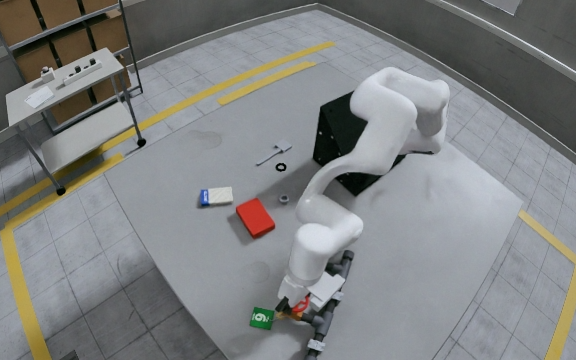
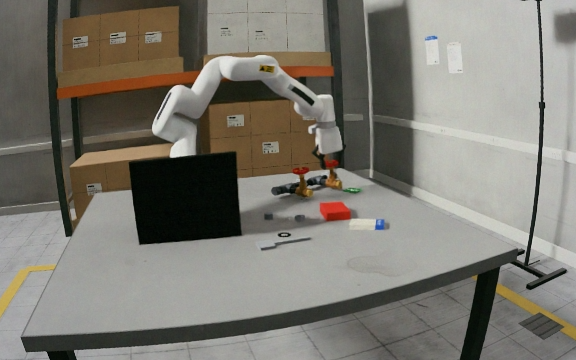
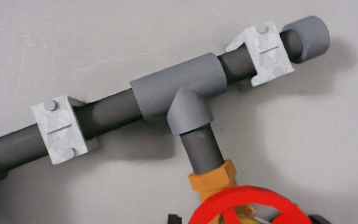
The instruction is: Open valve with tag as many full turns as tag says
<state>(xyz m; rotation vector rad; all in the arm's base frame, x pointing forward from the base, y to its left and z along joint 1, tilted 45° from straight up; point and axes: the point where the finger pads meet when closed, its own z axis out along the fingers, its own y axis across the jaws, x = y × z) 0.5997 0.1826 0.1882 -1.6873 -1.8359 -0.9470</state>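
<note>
My hand is 70 mm short of the green tag, 30 mm to the left of it and 110 mm above it. Round my hand: grey nut (230 mm behind, 320 mm to the right, 110 mm below); white-and-blue box (50 mm behind, 470 mm to the right, 110 mm below); red block (110 mm behind, 320 mm to the right, 100 mm below).
</note>
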